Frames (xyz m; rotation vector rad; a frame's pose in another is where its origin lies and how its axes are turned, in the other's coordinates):
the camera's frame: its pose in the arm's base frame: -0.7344 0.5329 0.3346 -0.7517 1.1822 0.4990
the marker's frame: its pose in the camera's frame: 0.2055 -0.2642 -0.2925 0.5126 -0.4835 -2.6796
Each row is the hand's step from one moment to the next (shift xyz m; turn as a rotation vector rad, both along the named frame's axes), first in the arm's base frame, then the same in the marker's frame.
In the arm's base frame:
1: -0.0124 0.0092 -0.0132 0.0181 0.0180 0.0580
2: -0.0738 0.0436 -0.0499 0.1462 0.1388 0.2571
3: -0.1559 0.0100 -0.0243 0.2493 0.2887 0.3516
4: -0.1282 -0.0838 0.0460 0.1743 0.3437 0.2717
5: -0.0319 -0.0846 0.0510 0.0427 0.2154 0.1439
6: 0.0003 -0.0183 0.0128 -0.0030 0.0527 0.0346
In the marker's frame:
1: -0.0137 -0.0149 -0.0017 0.0396 0.0135 0.0476
2: -0.0514 -0.0847 -0.0056 0.1376 0.1057 0.2768
3: -0.0001 -0.1525 -0.0416 0.1350 0.1626 0.4738
4: 0.0995 -0.0966 -0.0796 0.0524 0.0726 0.4629
5: 0.0884 -0.0042 -0.0542 0.0207 -0.0188 0.2610
6: 0.0195 0.0060 -0.0091 0.0068 -0.0175 0.0603

